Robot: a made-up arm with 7 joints. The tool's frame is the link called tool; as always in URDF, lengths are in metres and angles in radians. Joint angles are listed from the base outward.
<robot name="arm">
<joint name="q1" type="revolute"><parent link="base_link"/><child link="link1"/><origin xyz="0.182 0.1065 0.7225" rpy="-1.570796 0 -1.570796"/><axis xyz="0 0 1"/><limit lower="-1.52" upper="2.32"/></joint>
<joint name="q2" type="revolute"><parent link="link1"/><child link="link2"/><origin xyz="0.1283 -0.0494 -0.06" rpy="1.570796 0 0"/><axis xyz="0 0 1"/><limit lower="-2.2" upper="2.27"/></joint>
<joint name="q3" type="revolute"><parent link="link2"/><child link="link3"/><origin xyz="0.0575 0.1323 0.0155" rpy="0.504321 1.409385 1.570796"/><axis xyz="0 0 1"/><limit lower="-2.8" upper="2.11"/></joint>
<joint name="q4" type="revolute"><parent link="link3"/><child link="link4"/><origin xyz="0.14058 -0.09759 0.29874" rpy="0 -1.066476 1.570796"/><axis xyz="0 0 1"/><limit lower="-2.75" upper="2.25"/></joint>
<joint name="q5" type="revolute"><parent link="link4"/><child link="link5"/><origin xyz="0.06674 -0.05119 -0.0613" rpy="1.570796 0 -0.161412"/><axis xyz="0 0 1"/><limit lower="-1.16" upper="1.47"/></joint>
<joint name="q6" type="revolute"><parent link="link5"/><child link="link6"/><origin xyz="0.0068 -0.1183 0.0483" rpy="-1.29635 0.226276 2.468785"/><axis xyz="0 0 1"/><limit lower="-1.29" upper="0.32"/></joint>
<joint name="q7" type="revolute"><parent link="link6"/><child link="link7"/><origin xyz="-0.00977 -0.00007 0.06" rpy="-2.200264 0.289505 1.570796"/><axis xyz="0 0 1"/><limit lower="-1.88" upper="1.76"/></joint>
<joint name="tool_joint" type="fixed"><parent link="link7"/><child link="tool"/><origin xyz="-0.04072 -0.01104 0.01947" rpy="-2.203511 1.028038 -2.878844"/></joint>
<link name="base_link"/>
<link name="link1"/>
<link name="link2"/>
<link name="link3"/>
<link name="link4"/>
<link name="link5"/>
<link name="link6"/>
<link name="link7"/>
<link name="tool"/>
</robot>
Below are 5 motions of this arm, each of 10 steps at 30 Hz.
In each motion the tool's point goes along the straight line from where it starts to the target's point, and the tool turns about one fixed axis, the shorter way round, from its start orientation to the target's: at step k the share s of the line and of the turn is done. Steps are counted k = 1, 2, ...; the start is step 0. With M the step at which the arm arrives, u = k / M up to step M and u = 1 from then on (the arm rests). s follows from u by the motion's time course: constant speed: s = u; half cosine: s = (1 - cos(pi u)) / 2; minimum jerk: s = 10 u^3 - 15 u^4 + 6 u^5.
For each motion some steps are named. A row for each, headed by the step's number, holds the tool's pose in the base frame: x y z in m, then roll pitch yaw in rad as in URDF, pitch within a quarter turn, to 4 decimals.
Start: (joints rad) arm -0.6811 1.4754 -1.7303 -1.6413 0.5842 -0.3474 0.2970
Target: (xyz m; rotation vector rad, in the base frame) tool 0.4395 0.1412 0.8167 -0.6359 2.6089 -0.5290
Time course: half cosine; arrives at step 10
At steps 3, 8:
3: 0.4436 0.0690 0.8536 -2.8286 0.3742 -2.6938
8: 0.4400 0.1325 0.8211 -2.6778 0.3039 -2.6021

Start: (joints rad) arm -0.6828 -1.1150 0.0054 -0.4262 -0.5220 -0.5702 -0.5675
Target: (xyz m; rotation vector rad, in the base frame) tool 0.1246 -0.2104 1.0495 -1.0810 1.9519 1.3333
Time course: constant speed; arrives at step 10
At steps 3, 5, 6, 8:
3: 0.1686 -0.2960 0.9257 1.6953 0.7814 -3.0876
5: 0.1560 -0.2716 0.9611 1.8241 0.8313 -2.9680
6: 0.1497 -0.2593 0.9787 1.8941 0.8519 -2.9025
8: 0.1372 -0.2349 1.0141 2.0444 0.8835 -2.7612

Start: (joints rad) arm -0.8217 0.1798 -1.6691 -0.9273 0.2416 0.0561 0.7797
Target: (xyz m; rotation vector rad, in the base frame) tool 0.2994 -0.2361 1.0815 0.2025 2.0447 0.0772
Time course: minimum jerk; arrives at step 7
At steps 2, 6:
2: 0.2837 -0.2318 1.0765 2.8205 1.0616 2.6067
6: 0.2990 -0.2360 1.0814 2.8445 1.0637 2.7645

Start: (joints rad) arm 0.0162 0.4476 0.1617 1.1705 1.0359 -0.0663 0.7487
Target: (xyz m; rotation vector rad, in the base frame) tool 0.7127 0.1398 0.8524 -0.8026 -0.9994 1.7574
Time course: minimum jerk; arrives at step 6
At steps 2, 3, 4, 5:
2: 0.6974 0.1262 0.8757 -1.2317 0.0585 1.9212
3: 0.7030 0.1312 0.8671 -1.1819 0.0701 1.9258
4: 0.7086 0.1362 0.8586 -1.1320 0.0815 1.9309
5: 0.7120 0.1392 0.8534 -1.1020 0.0882 1.9343

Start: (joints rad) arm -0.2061 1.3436 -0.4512 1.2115 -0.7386 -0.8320 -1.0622
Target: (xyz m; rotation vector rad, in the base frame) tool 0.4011 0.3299 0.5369 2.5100 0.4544 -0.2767
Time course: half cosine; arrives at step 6
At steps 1, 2, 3, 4, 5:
1: 0.4104 0.3169 0.5375 2.5425 0.3711 0.3471
2: 0.4085 0.3194 0.5374 2.5524 0.3558 0.3331
3: 0.4061 0.3229 0.5372 2.5662 0.3352 0.3139
4: 0.4036 0.3264 0.5371 2.5803 0.3148 0.2945
5: 0.4018 0.3290 0.5369 2.5909 0.3000 0.2803

